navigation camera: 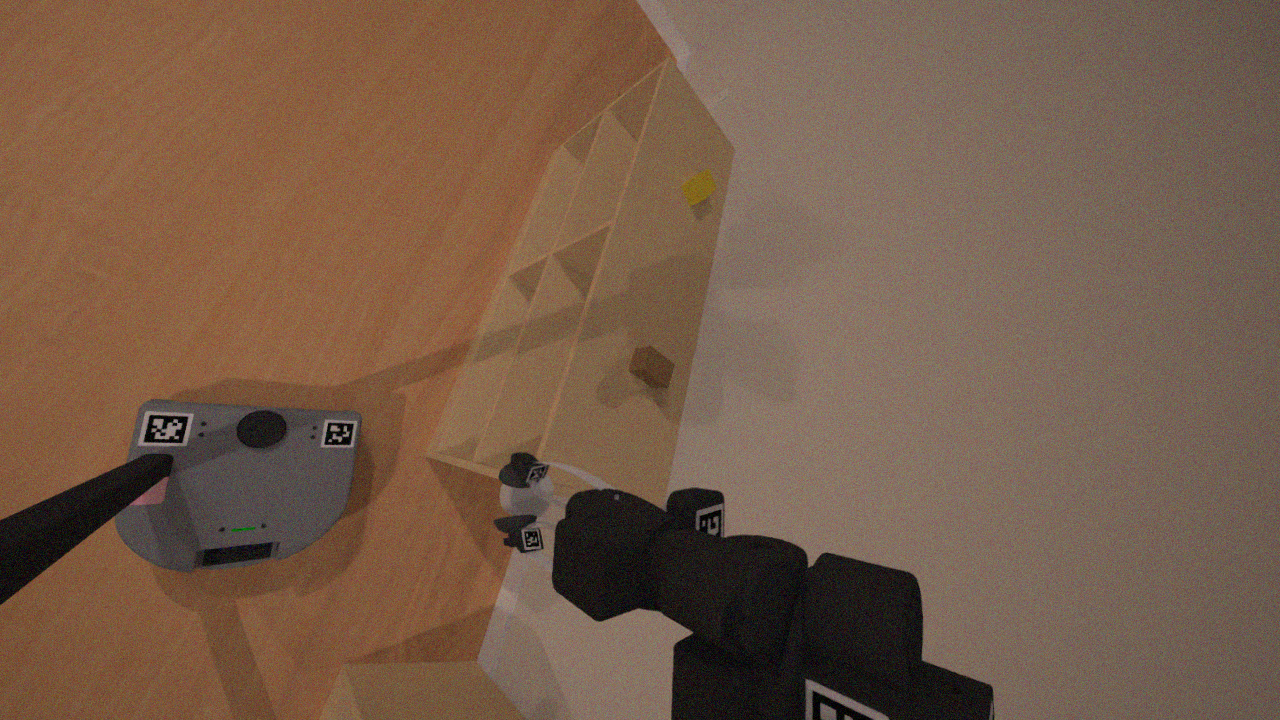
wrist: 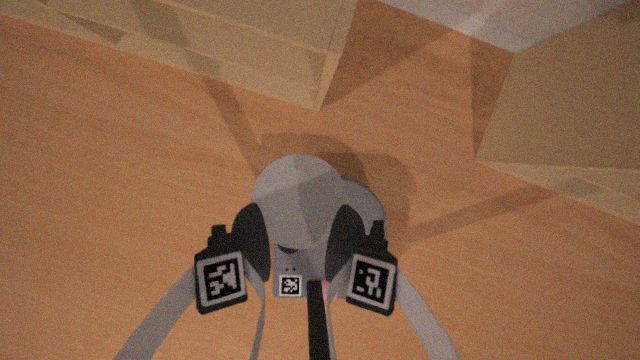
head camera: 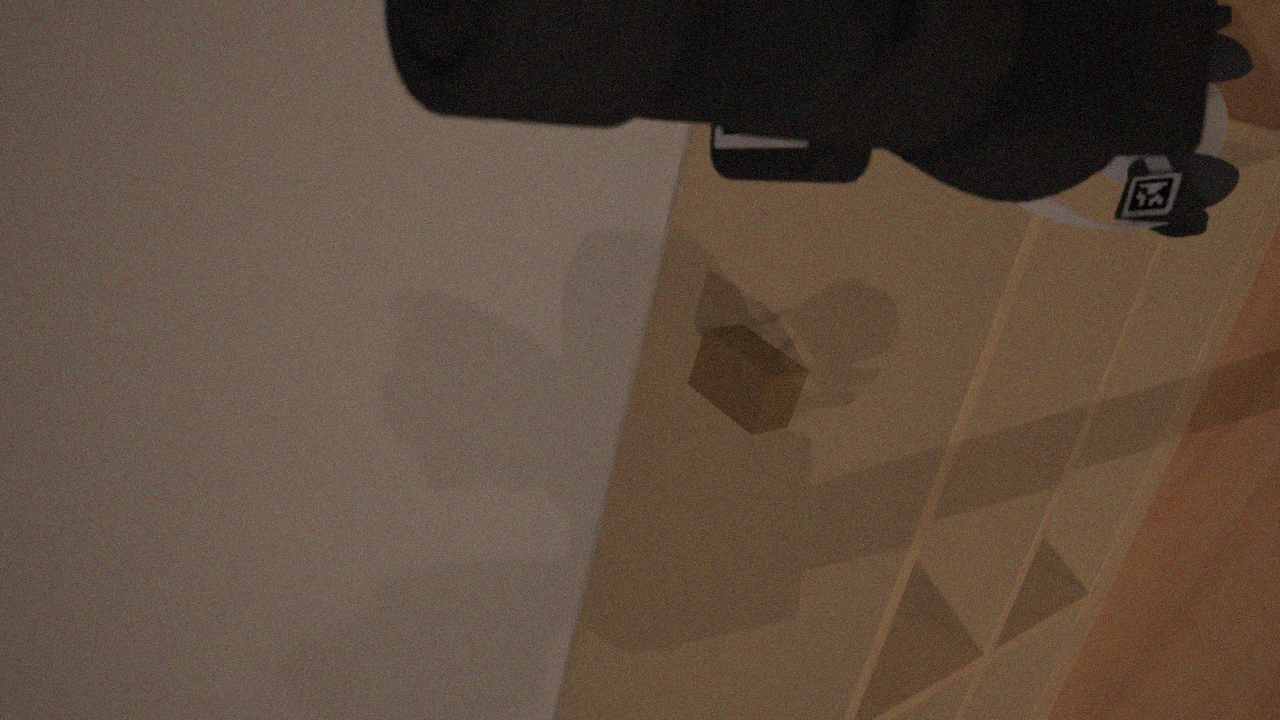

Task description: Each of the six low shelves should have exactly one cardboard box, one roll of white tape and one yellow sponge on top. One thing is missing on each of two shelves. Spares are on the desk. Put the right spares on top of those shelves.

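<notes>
My gripper [head camera: 1219,119] [navigation camera: 517,497] [wrist: 299,231] is shut on a roll of white tape [navigation camera: 528,498] [wrist: 297,195], held between the dark finger pads. It hangs high at the near end of a low wooden shelf [head camera: 930,376] [navigation camera: 662,210] [wrist: 280,30]. A brown cardboard box [head camera: 750,380] [navigation camera: 651,367] sits on top of that shelf, towards the wall side. A yellow sponge [navigation camera: 698,187] lies on the same top near the far end in the navigation view. No tape roll shows on the visible part of this top; the arm and gripper hide some of its near end. The desk does not show.
A second low shelf [navigation camera: 420,694] [wrist: 565,110] stands beyond a gap beside the first. A pale wall [head camera: 268,358] [navigation camera: 939,268] runs behind the shelves. My grey base [navigation camera: 286,488] is on the wooden floor [navigation camera: 313,179] [wrist: 125,165] in front of the first shelf.
</notes>
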